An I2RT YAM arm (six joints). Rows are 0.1 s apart.
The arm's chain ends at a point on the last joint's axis. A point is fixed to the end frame.
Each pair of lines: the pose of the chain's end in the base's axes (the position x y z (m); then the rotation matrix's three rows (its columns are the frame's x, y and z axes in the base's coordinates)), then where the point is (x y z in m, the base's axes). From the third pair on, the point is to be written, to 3 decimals.
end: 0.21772 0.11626 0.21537; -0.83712 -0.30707 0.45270; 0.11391 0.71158 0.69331; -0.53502 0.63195 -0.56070
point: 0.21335 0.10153 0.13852
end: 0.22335 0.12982 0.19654; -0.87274 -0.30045 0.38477; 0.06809 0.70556 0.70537; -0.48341 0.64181 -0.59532
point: 0.21496 0.11384 0.12028
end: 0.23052 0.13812 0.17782; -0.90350 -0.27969 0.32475; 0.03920 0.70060 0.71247; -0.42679 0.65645 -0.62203
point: 0.218 0.121 0.102
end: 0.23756 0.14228 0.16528; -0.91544 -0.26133 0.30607; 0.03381 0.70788 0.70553; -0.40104 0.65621 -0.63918
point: 0.223 0.125 0.090
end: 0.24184 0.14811 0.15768; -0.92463 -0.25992 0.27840; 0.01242 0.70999 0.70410; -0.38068 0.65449 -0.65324
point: 0.226 0.129 0.083
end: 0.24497 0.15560 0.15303; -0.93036 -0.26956 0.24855; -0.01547 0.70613 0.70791; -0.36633 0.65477 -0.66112
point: 0.228 0.136 0.079
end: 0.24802 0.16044 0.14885; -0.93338 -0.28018 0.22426; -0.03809 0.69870 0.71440; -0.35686 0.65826 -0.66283
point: 0.231 0.141 0.075
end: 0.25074 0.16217 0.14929; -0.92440 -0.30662 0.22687; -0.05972 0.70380 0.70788; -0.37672 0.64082 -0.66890
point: 0.236 0.141 0.075
